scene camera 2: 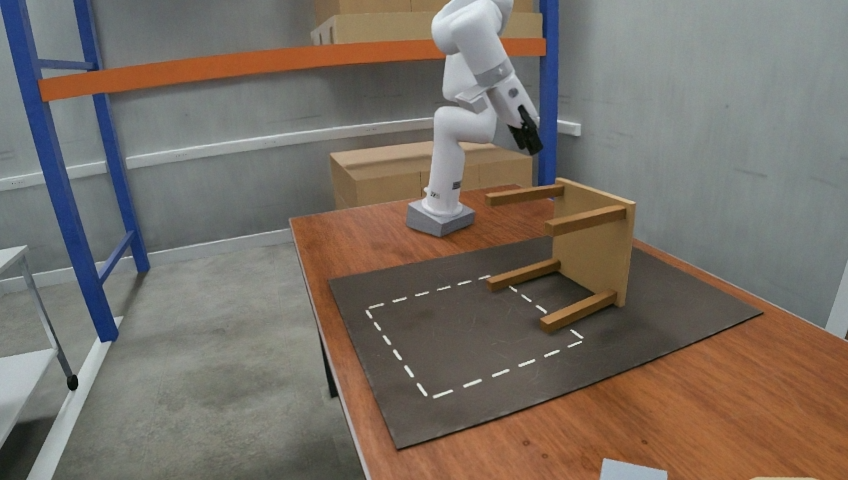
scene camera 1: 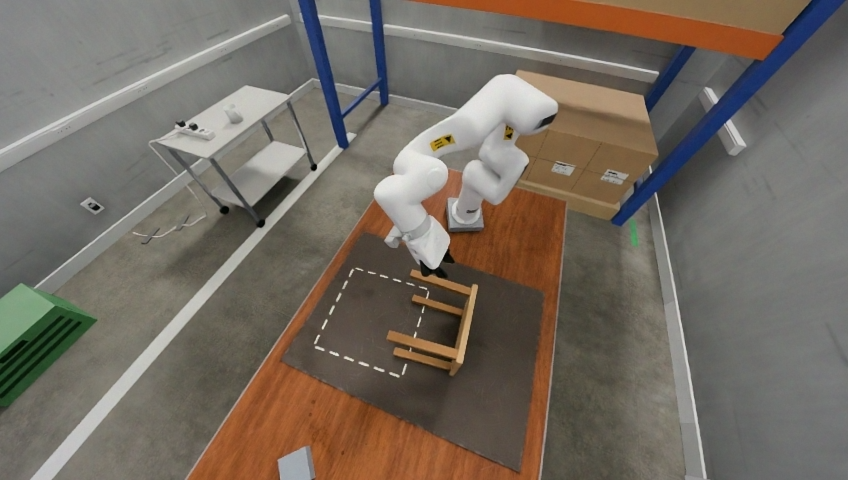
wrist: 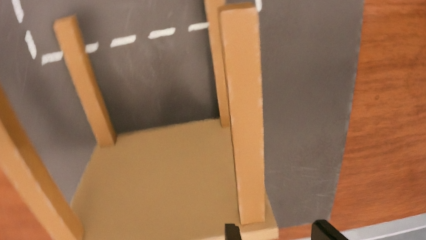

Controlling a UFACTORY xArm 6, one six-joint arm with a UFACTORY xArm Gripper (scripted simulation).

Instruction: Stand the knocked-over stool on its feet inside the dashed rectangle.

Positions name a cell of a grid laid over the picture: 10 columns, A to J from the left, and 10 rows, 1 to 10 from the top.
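There's a stool here, and you'd see it in scene camera 2 (H6), in the wrist view (E8) and in scene camera 1 (F8) as well.
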